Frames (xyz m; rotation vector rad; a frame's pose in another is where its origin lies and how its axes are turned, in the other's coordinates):
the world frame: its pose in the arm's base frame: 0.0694 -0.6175 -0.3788 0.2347 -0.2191 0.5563
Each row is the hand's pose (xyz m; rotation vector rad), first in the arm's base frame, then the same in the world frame.
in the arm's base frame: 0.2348 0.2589 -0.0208 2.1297 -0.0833 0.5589
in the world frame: 0.6655 0.6894 0.0734 1.8152 -0.4484 0.0050
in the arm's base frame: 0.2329 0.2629 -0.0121 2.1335 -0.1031 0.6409
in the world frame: 0.6682 0.6952 0.0808 1.8162 -0.4585 0.0856
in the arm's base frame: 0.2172 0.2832 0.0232 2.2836 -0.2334 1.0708
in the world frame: 0.6747 0.7261 0.1109 1.9344 -0.5791 0.5272
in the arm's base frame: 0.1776 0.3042 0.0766 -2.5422 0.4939 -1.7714
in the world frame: 0.6666 0.7734 0.1614 2.1281 -0.8276 1.2635
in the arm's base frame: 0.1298 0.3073 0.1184 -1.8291 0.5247 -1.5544
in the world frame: 0.6398 0.8087 0.2070 -2.1682 1.0639 -1.8388
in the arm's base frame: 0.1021 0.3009 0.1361 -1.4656 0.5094 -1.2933
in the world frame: 0.6184 0.8213 0.2295 -1.7430 0.9883 -1.6727
